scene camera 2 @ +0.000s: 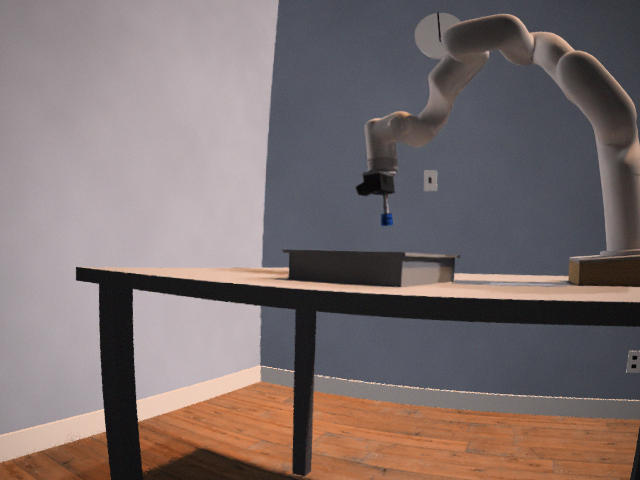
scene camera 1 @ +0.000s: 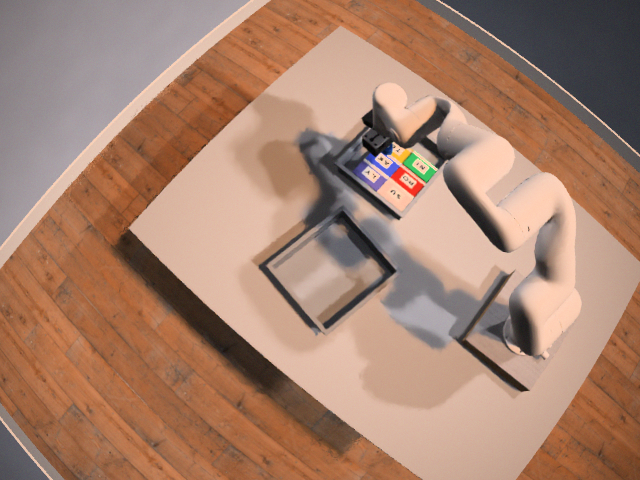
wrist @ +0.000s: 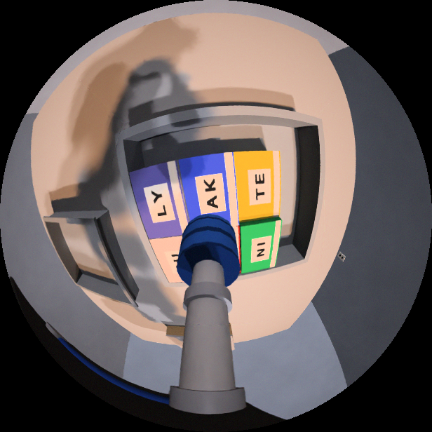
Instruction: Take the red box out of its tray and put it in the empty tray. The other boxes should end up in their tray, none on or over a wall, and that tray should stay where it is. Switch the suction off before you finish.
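Where they show: end effector, tool point: (scene camera 2: 387, 225) (scene camera 1: 387, 150); arm's base, origin of the base link: (scene camera 2: 628, 254).
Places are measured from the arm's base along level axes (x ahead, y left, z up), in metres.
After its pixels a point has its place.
The red box RO (scene camera 1: 408, 180) @[z -0.014, x 0.507, y -0.059 m] lies among the other boxes in their tray (scene camera 1: 368, 192) @[z -0.042, x 0.559, y 0.035 m] (wrist: 225, 119); the cup hides nearly all of it in the wrist view. Around it lie blue AK (scene camera 1: 383, 161) @[z -0.013, x 0.589, y -0.047 m] (wrist: 202, 165), purple LY (scene camera 1: 369, 175) @[z -0.009, x 0.583, y 0.011 m] (wrist: 159, 200), yellow TE (scene camera 1: 399, 151) @[z -0.019, x 0.584, y -0.105 m] (wrist: 257, 200), green NI (scene camera 1: 421, 166) @[z -0.012, x 0.512, y -0.115 m] (wrist: 260, 247) and pale SU (scene camera 1: 395, 194) @[z -0.009, x 0.501, y -0.002 m] (wrist: 160, 257). My blue suction cup (scene camera 1: 387, 149) (scene camera 2: 386, 219) (wrist: 208, 250) holds nothing and hangs above the boxes, above rim height. The empty tray (scene camera 1: 292, 299) @[z -0.009, x 0.474, y 0.367 m] (wrist: 116, 257) stands apart from the filled one.
The arm's base stands on a wooden block (scene camera 1: 498, 361) @[z -0.004, x -0.001, y 0.106 m] (scene camera 2: 602, 271) @[z -0.033, x 0.060, y 0.122 m] at the right of the table. A black camera housing (scene camera 1: 375, 140) @[z 0.183, x 0.587, y 0.011 m] (scene camera 2: 377, 183) @[z 0.153, x 0.578, y 0.025 m] sits above the cup. In scene camera 2, a tray's outer walls (scene camera 2: 346, 268) @[z -0.035, x 0.457, y 0.360 m] hide the boxes.
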